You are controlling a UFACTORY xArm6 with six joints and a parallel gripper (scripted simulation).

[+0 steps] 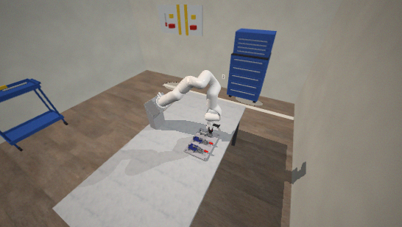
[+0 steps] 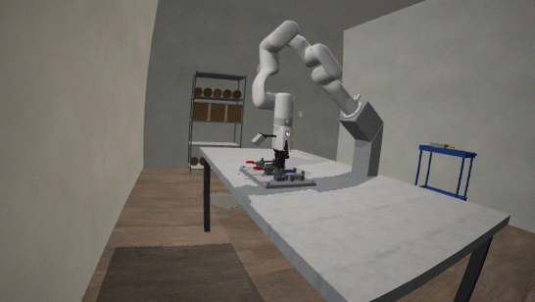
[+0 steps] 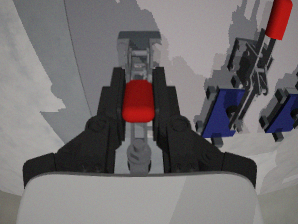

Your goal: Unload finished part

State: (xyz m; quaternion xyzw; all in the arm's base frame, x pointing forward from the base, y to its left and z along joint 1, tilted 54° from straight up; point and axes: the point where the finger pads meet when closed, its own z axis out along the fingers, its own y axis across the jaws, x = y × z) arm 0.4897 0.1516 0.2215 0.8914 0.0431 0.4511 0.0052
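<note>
My hand is 80 mm past the finished grey part, 10 mm to the left of it and 60 mm above it. Round my hand: grey fixture plate: 20 mm behind, 110 mm to the right, 80 mm below.
</note>
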